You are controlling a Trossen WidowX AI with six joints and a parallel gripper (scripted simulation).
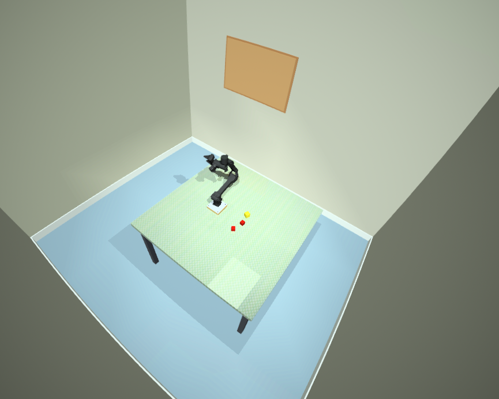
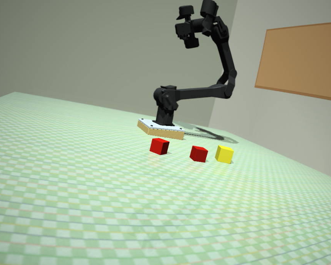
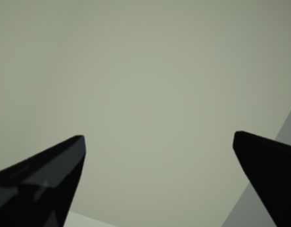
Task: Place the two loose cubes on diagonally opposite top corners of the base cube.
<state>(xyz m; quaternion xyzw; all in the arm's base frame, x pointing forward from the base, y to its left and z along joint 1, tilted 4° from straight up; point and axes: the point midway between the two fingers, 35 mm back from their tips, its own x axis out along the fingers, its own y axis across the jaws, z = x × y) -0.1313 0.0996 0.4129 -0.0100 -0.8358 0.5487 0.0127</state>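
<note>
Right now my gripper tip is 470 mm short of the yellow cube, 40 mm to the left of it and 430 mm above it.
</note>
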